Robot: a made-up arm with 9 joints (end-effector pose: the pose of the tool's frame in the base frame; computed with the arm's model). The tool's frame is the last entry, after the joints.
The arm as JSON. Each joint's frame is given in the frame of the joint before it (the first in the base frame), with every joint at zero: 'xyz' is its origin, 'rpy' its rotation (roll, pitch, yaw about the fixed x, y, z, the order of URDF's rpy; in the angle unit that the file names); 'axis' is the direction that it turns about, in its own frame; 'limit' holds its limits. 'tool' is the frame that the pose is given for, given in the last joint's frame.
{
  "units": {
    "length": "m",
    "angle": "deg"
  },
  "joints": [
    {
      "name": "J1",
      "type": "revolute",
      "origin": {
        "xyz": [
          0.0,
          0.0,
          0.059
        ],
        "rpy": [
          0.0,
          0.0,
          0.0
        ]
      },
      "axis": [
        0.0,
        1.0,
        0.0
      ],
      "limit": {
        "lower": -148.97,
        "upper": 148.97
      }
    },
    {
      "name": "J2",
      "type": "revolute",
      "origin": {
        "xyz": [
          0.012,
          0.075,
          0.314
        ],
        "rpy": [
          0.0,
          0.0,
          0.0
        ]
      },
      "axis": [
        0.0,
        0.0,
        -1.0
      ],
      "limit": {
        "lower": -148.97,
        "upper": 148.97
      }
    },
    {
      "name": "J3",
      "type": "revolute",
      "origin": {
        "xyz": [
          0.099,
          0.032,
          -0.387
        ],
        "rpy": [
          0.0,
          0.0,
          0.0
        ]
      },
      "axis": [
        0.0,
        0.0,
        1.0
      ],
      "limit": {
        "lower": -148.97,
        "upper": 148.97
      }
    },
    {
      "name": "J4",
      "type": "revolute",
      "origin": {
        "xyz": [
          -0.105,
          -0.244,
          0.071
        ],
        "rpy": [
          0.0,
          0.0,
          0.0
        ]
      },
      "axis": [
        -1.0,
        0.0,
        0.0
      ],
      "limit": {
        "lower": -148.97,
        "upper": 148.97
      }
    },
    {
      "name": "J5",
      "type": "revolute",
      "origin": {
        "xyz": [
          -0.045,
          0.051,
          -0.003
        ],
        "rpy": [
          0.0,
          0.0,
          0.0
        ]
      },
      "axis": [
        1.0,
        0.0,
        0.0
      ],
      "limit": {
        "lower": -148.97,
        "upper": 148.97
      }
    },
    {
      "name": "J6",
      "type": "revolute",
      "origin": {
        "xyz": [
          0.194,
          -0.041,
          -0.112
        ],
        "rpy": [
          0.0,
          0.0,
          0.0
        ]
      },
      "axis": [
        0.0,
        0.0,
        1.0
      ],
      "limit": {
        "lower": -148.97,
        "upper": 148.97
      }
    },
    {
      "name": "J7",
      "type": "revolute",
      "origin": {
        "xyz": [
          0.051,
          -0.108,
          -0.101
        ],
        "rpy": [
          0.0,
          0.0,
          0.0
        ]
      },
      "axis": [
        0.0,
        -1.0,
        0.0
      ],
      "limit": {
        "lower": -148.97,
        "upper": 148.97
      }
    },
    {
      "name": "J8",
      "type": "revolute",
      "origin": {
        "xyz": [
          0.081,
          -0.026,
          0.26
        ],
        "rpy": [
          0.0,
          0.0,
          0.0
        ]
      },
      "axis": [
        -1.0,
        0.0,
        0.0
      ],
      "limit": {
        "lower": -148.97,
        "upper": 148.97
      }
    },
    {
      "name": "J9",
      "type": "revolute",
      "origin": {
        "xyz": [
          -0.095,
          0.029,
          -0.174
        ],
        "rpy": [
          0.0,
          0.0,
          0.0
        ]
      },
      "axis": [
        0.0,
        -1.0,
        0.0
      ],
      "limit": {
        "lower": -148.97,
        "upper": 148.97
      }
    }
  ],
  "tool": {
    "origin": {
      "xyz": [
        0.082,
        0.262,
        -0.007
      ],
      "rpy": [
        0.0,
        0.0,
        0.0
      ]
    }
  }
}
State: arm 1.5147 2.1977 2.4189 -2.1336 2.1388 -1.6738 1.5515 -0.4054 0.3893
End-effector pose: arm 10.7 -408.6 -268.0 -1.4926 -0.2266 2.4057
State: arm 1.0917 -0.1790 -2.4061 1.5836 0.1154 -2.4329 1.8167 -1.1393 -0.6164
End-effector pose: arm -389.2 73.8 509.7 2.5891 0.1610 -0.8459
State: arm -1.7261 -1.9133 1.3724 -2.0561 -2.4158 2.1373 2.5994 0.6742 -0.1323
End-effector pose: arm 86.9 454.3 -73.7 1.3632 0.7207 2.7295
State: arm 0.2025 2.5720 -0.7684 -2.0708 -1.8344 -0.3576 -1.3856 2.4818 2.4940
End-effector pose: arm -28.7 747.1 -121.2 -0.6382 -0.8022 -0.7306
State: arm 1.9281 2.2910 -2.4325 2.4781 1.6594 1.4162 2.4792 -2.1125 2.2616
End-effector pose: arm -601.7 164.7 -765.0 -1.4377 -0.5547 2.0036
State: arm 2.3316 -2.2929 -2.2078 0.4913 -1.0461 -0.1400 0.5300 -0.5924 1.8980
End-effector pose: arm -15.7 -7.3 281.9 0.8593 -0.2612 0.4681
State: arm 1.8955 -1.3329 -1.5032 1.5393 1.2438 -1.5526 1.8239 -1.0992 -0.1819
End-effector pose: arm -446.4 151.9 -14.7 -0.4595 0.5240 0.4963
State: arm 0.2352 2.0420 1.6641 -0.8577 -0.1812 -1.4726 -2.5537 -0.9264 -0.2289
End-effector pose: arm 95.3 -156.2 -521.1 -2.0380 -0.1208 1.0593
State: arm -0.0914 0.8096 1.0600 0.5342 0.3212 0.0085 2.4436 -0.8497 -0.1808
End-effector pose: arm 6.6 -151.2 -436.0 -1.8860 -0.6565 3.0119
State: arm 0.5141 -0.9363 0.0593 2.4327 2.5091 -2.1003 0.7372 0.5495 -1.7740
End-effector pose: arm 127.1 -46.7 -424.6 -1.2641 0.5278 -2.4264
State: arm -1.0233 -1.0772 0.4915 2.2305 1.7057 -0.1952 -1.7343 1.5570 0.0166
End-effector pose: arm 477.6 166.6 640.9 -2.9368 0.0705 -0.1582
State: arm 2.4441 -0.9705 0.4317 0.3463 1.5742 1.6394 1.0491 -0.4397 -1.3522
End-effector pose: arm -221.8 -29.3 135.2 3.0070 0.1634 -0.3957
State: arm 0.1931 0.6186 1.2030 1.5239 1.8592 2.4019 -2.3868 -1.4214 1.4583
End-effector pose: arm -307.9 46.9 -435.7 -0.4116 -0.0442 1.4375
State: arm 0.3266 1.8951 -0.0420 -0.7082 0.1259 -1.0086 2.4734 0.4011 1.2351
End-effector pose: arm -88.2 -140.1 -47.1 2.6058 -0.0124 -0.2330
